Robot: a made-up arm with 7 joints. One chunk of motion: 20 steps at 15 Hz.
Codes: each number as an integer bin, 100 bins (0 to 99) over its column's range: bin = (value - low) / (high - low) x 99, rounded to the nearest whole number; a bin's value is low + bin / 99 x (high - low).
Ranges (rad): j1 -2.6..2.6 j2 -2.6..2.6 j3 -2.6..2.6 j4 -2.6..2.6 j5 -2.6..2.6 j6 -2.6..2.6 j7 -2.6..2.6
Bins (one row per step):
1: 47 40 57 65 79 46 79
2: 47 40 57 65 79 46 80
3: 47 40 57 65 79 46 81
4: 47 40 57 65 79 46 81
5: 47 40 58 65 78 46 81
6: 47 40 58 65 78 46 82
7: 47 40 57 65 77 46 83
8: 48 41 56 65 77 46 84
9: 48 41 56 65 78 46 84
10: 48 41 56 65 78 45 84
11: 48 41 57 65 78 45 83
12: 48 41 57 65 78 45 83
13: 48 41 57 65 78 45 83
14: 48 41 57 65 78 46 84
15: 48 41 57 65 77 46 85
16: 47 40 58 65 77 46 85
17: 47 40 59 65 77 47 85
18: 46 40 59 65 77 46 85
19: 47 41 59 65 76 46 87
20: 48 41 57 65 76 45 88
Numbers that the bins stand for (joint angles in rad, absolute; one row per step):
1: -0.1313 -0.4990 0.3939 0.8141 1.5495 -0.1838 1.5495
2: -0.1313 -0.4990 0.3939 0.8141 1.5495 -0.1838 1.6020
3: -0.1313 -0.4990 0.3939 0.8141 1.5495 -0.1838 1.6545
4: -0.1313 -0.4990 0.3939 0.8141 1.5495 -0.1838 1.6545
5: -0.1313 -0.4990 0.4465 0.8141 1.4970 -0.1838 1.6545
6: -0.1313 -0.4990 0.4465 0.8141 1.4970 -0.1838 1.7071
7: -0.1313 -0.4990 0.3939 0.8141 1.4444 -0.1838 1.7596
8: -0.0788 -0.4465 0.3414 0.8141 1.4444 -0.1838 1.8121
9: -0.0788 -0.4465 0.3414 0.8141 1.4970 -0.1838 1.8121
10: -0.0788 -0.4465 0.3414 0.8141 1.4970 -0.2364 1.8121
11: -0.0788 -0.4465 0.3939 0.8141 1.4970 -0.2364 1.7596
12: -0.0788 -0.4465 0.3939 0.8141 1.4970 -0.2364 1.7596
13: -0.0788 -0.4465 0.3939 0.8141 1.4970 -0.2364 1.7596
14: -0.0788 -0.4465 0.3939 0.8141 1.4970 -0.1838 1.8121
15: -0.0788 -0.4465 0.3939 0.8141 1.4444 -0.1838 1.8646
16: -0.1313 -0.4990 0.4465 0.8141 1.4444 -0.1838 1.8646
17: -0.1313 -0.4990 0.4990 0.8141 1.4444 -0.1313 1.8646
18: -0.1838 -0.4990 0.4990 0.8141 1.4444 -0.1838 1.8646
19: -0.1313 -0.4465 0.4990 0.8141 1.3919 -0.1838 1.9697
20: -0.0788 -0.4465 0.3939 0.8141 1.3919 -0.2364 2.0222

